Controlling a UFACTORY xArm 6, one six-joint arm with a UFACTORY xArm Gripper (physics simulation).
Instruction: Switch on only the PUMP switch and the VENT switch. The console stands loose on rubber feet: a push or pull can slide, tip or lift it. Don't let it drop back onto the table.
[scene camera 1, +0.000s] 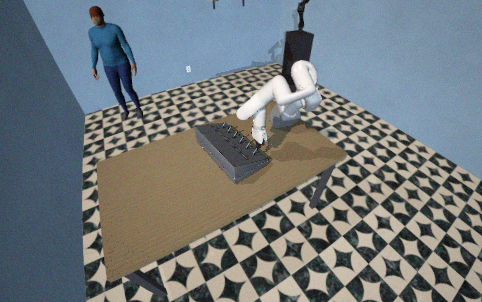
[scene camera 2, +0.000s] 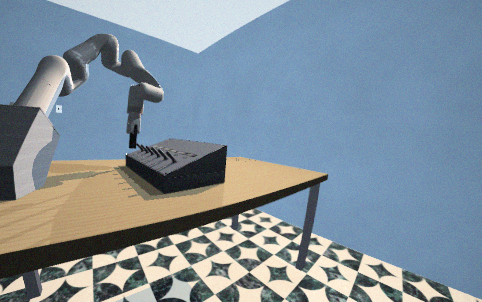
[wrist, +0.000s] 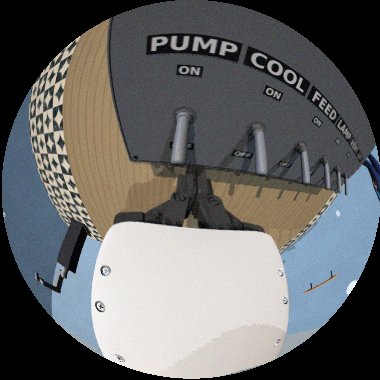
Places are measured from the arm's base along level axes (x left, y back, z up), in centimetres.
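Pixels of known places: gripper, fingertip midpoint: (scene camera 1: 258, 148) (scene camera 2: 132, 148) (wrist: 192, 175); arm's base at its link origin: (scene camera 1: 289, 109) (scene camera 2: 26, 121).
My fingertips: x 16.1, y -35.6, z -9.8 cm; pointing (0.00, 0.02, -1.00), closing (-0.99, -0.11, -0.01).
Ahead of a thing's pixels: the offset from my fingertips to its top centre. Level surfaces: height alone.
The dark grey console (scene camera 1: 215, 143) (scene camera 2: 200, 171) (wrist: 140, 100) appears to sit flat on the table. The PUMP switch {dx +2.1, dy -3.8, dz +2.5 cm} (scene camera 1: 256, 150) (wrist: 181, 137) is the end lever, tilted toward its OFF label. The VENT switch {dx -26.3, dy -8.6, dz +2.5 cm} (wrist: 339, 180), small at the right in the wrist view, also leans toward the OFF side. My gripper (scene camera 1: 262, 144) (scene camera 2: 132, 147) (wrist: 192, 175) is shut and empty, pointing down by the console's low front edge. Its fingertips are beside the PUMP lever's tip, toward the COOL side in the wrist view; whether they touch it I cannot tell.
The COOL {dx -5.0, dy -5.0, dz +2.5 cm} (wrist: 259, 150), FEED {dx -12.1, dy -6.2, dz +2.5 cm} (wrist: 304, 162) and LAMP {dx -19.2, dy -7.4, dz +2.5 cm} (wrist: 327, 172) levers stand in the same row, also leaning toward OFF. The wooden table {dz -10.2 cm} (scene camera 1: 165, 200) (scene camera 2: 280, 172) extends beyond the console. Blue cables (wrist: 372, 170) show near the console's far end. A person (scene camera 1: 112, 50) stands behind the table.
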